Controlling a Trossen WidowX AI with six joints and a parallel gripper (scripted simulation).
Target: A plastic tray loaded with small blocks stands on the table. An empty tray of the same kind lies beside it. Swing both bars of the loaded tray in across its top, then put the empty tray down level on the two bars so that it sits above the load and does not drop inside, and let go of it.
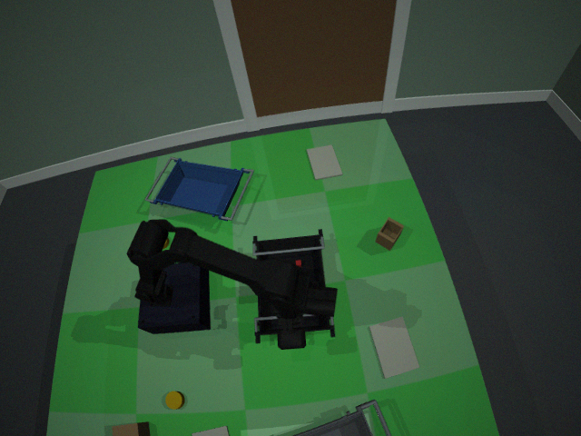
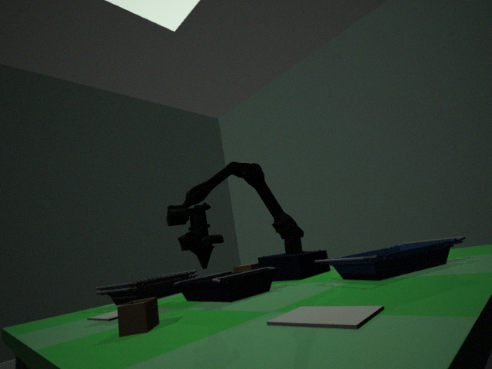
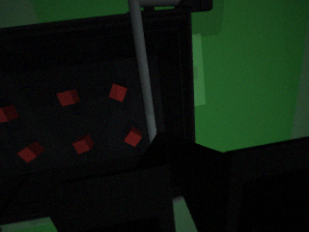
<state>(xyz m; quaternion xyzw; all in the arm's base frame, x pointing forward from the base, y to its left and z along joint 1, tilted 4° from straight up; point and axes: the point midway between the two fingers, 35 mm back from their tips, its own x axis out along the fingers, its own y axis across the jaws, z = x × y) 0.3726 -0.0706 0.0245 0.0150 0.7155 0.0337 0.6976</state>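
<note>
My gripper tip is 47 cm to the right of the blue tray, 32 cm past it and 4 cm above it. The rest, counted from my gripper tip: brown box: 30 cm ahead, 24 cm to the left, 7 cm below.
</note>
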